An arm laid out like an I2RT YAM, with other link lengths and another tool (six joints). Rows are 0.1 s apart.
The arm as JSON. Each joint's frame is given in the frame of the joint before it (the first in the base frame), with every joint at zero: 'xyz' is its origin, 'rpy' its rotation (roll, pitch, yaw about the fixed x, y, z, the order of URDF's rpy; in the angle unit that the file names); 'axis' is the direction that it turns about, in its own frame. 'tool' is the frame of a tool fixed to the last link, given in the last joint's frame.
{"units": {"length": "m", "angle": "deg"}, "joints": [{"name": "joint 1", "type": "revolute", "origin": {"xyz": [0.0, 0.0, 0.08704], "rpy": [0.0, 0.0, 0.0]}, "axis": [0.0, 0.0, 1.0]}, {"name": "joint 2", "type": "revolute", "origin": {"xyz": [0.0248, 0.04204, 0.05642], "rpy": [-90.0, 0.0, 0.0]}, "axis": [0.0, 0.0, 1.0]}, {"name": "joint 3", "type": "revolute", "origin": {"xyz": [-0.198, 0.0, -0.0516], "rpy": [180.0, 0.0, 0.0]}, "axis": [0.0, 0.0, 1.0]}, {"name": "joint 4", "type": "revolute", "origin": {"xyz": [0.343, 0.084, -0.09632], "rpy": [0.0, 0.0, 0.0]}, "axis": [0.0, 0.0, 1.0]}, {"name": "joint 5", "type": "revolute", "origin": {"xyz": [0.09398, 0.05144, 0.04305], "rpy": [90.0, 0.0, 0.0]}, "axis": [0.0, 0.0, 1.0]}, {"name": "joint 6", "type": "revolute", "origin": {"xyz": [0.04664, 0.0, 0.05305], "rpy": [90.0, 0.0, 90.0]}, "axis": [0.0, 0.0, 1.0]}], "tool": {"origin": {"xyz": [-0.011, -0.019, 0.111], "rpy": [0.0, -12.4, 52.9]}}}
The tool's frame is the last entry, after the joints.
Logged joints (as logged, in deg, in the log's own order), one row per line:
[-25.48, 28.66, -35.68, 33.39, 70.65, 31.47]
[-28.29, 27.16, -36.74, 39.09, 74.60, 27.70]
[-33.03, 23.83, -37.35, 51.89, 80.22, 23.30]
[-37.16, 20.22, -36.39, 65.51, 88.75, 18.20]
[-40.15, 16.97, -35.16, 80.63, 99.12, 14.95]
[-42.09, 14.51, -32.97, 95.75, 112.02, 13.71]
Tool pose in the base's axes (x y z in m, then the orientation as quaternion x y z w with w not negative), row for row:
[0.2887, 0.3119, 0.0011, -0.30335, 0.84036, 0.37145, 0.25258]
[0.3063, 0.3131, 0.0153, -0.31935, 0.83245, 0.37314, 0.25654]
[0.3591, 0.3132, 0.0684, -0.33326, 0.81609, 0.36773, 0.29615]
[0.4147, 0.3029, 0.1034, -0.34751, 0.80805, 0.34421, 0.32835]
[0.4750, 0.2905, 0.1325, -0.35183, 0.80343, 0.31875, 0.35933]
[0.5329, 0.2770, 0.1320, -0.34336, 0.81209, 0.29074, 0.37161]
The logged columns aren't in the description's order. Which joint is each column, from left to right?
Columns, left to right: joint 4, joint 1, joint 5, joint 3, joint 2, joint 6.
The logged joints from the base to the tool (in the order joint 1, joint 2, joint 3, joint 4, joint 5, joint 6), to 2 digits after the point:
[28.66, 70.65, 33.39, -25.48, -35.68, 31.47]
[27.16, 74.60, 39.09, -28.29, -36.74, 27.70]
[23.83, 80.22, 51.89, -33.03, -37.35, 23.30]
[20.22, 88.75, 65.51, -37.16, -36.39, 18.20]
[16.97, 99.12, 80.63, -40.15, -35.16, 14.95]
[14.51, 112.02, 95.75, -42.09, -32.97, 13.71]

